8 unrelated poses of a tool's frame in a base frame.
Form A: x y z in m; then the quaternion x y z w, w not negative.
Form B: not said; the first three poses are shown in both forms.
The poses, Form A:
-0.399, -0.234, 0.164, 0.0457, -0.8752, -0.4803, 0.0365
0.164, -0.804, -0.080, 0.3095, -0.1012, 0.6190, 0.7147
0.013, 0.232, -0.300, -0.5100, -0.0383, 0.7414, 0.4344
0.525, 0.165, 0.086, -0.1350, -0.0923, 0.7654, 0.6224
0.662, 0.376, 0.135, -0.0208, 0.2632, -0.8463, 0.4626
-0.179, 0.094, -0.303, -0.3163, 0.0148, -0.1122, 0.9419
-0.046, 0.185, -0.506, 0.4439, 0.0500, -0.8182, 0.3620
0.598, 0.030, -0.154, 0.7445, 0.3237, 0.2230, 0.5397
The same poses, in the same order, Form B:
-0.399, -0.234, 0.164, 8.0, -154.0, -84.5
0.164, -0.804, -0.080, 39.3, -12.8, 78.6
0.013, 0.232, -0.300, -72.8, -5.5, 105.8
0.525, 0.165, 0.086, -17.8, -12.1, 100.7
0.662, 0.376, 0.135, -2.9, 37.1, -119.2
-0.179, 0.094, -0.303, -37.0, 1.7, -13.1
-0.046, 0.185, -0.506, 65.5, 7.4, -120.7
0.598, 0.030, -0.154, 101.4, 44.1, 30.4

